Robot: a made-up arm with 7 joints. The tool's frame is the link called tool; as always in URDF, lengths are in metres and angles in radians. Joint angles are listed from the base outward.
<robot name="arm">
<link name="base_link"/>
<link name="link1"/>
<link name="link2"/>
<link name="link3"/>
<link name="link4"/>
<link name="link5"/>
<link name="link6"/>
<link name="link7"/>
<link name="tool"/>
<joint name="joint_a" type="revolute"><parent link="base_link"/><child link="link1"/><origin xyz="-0.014 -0.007 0.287" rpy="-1.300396 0.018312 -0.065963"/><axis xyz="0 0 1"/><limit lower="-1.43" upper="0.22"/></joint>
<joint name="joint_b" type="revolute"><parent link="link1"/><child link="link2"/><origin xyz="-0.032 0.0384 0.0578" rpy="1.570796 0 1.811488"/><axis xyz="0 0 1"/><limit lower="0.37" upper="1.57"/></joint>
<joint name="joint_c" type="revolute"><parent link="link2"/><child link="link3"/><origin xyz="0.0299 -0.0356 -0.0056" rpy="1.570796 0 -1.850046"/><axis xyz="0 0 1"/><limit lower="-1.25" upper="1.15"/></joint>
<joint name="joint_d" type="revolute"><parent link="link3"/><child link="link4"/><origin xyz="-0.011 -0.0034 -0.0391" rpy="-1.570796 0 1.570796"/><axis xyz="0 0 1"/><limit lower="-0.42" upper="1.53"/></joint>
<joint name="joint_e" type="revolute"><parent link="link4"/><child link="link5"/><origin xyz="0.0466 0.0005 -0.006" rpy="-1.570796 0 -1.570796"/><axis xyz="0 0 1"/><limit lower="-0.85" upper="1.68"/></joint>
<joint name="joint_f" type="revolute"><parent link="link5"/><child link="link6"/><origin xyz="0.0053 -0.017 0.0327" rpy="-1.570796 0 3.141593"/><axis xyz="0 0 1"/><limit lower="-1.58" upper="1.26"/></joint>
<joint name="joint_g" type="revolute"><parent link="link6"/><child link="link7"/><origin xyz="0.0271 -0.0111 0.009" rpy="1.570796 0 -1.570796"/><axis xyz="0 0 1"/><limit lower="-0.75" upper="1.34"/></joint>
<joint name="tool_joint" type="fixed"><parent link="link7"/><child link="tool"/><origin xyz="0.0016 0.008 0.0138" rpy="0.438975 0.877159 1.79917"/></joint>
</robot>
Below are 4 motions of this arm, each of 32 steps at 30 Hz.
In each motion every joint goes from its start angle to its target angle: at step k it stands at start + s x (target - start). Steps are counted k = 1, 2, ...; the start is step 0. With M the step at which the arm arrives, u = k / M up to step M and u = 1 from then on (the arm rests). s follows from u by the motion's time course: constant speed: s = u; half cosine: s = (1 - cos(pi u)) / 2; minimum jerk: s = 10 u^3 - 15 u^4 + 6 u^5.
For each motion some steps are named. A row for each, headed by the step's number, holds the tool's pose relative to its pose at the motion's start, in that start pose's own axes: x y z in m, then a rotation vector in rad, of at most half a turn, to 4 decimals.
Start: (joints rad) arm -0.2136 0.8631 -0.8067 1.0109 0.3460 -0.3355 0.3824
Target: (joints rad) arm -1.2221 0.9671 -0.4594 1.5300 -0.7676 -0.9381 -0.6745
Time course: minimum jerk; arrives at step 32
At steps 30, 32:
30: 0.1059 -0.0079 0.0978 -1.0115 0.8212 -0.2958
32: 0.1060 -0.0078 0.0980 -1.0152 0.8215 -0.2962

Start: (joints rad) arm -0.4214 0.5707 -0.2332 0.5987 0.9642 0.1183 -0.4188
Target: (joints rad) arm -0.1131 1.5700 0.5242 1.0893 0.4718 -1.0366 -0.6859
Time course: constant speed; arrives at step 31
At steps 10, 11, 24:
10: 0.0492 -0.0028 -0.0430 0.1034 0.0491 -0.0233
11: 0.0542 -0.0013 -0.0469 0.1049 0.0541 -0.0217
24: 0.1132 0.0423 -0.0837 -0.0031 0.0416 0.0667

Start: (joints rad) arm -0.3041 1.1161 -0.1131 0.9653 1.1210 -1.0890 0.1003
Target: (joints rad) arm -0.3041 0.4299 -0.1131 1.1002 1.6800 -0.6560 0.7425
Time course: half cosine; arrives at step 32
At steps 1, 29, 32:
1: -0.0002 -0.0002 0.0000 -0.0006 0.0007 0.0003
29: -0.0832 -0.0423 0.0392 -0.3682 0.1376 0.1179
32: -0.0851 -0.0426 0.0407 -0.3799 0.1389 0.1203

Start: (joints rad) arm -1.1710 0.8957 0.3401 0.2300 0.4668 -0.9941 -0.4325
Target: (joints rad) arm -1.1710 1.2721 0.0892 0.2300 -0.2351 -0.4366 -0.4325
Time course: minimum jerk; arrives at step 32
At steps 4, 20, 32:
4: 0.0005 0.0001 -0.0001 0.0008 0.0070 0.0033
20: 0.0192 0.0051 -0.0086 0.1059 0.3575 0.1107
32: 0.0251 0.0070 -0.0128 0.1853 0.5070 0.1407

